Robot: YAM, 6 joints.
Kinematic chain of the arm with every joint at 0, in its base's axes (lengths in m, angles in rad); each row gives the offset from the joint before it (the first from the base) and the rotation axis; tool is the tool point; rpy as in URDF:
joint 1: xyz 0 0 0.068 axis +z
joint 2: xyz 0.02 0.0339 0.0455 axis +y
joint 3: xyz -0.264 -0.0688 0 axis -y
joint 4: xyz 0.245 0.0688 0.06 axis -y
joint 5: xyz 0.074 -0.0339 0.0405 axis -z
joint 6: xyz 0.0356 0 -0.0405 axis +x
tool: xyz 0 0 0 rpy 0 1.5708 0
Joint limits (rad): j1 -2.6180..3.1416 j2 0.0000..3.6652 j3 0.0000..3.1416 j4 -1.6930..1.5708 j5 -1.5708..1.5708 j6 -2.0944..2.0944
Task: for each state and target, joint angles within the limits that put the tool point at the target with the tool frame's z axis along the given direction. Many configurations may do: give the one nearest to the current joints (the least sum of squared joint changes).
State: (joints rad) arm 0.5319 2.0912 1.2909 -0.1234 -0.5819 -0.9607
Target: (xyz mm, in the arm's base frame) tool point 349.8 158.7 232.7 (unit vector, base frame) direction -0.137 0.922 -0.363
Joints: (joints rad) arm 0.3411 1.8675 1.4116 -0.6561 -1.1541 -0.9607
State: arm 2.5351 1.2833 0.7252 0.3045 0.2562 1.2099
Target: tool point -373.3 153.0 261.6 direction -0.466 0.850 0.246
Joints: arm 2.8102 1.8620 1.0451 1.1474 0.7103 1.2099
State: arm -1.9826 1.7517 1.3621 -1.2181 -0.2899 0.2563
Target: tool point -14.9 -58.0 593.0 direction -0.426 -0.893 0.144
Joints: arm -1.5606 0.9991 2.0236 -0.8639 0.4503 0.2563
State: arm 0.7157 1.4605 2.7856 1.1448 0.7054 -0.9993
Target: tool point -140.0 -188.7 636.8 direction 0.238 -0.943 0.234
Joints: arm 0.8074 1.1210 2.6614 1.1759 0.9679 -0.9993
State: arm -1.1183 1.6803 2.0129 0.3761 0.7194 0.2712
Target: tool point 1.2 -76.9 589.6 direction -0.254 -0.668 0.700
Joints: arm -1.3804 0.8555 1.5054 0.2058 0.3851 0.2712
